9 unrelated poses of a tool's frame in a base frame.
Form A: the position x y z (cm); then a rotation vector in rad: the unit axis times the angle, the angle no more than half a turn.
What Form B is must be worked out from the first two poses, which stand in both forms.
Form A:
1: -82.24 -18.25 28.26 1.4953 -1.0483 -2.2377
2: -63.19 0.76 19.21 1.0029 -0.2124 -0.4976
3: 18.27 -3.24 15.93 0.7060 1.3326 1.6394
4: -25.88 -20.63 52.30 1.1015 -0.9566 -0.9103
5: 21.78 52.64 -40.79 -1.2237 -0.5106 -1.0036
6: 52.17 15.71 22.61 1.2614 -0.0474 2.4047
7: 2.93 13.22 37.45 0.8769 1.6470 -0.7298
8: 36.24 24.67 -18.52 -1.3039 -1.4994 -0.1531
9: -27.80 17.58 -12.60 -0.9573 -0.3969 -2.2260
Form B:
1: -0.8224 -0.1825 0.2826 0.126 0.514 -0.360 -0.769
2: -0.6319 0.0076 0.1921 0.842 0.475 -0.101 -0.236
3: 0.1827 -0.0324 0.1593 0.441 0.284 0.537 0.660
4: -0.2588 -0.2063 0.5230 0.653 0.485 -0.422 -0.401
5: 0.2178 0.5264 -0.4079 0.674 -0.544 -0.227 -0.446
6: 0.5217 0.1571 0.2261 0.211 0.454 -0.017 0.865
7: 0.0293 0.1322 0.3745 0.539 0.369 0.693 -0.307
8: 0.3624 0.2467 -0.1852 0.543 -0.549 -0.632 -0.064
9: -0.2780 0.1758 -0.1260 0.336 -0.367 -0.152 -0.854
